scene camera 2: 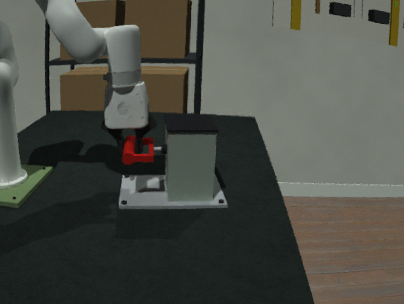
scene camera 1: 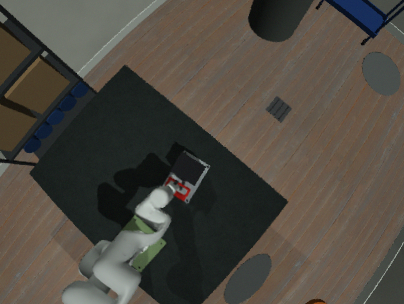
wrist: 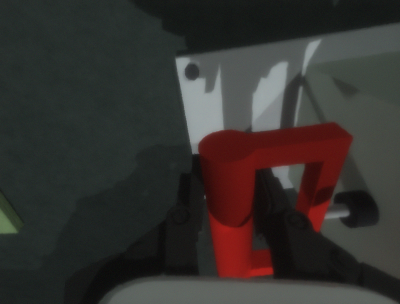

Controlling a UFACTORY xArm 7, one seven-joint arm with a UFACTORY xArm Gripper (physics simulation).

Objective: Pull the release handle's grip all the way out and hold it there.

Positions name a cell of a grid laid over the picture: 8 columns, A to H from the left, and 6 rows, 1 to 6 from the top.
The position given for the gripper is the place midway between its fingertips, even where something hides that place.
Note:
In view: the gripper (scene camera 2: C4) and a light base plate (wrist: F2).
The gripper also shows in the wrist view (wrist: E4).

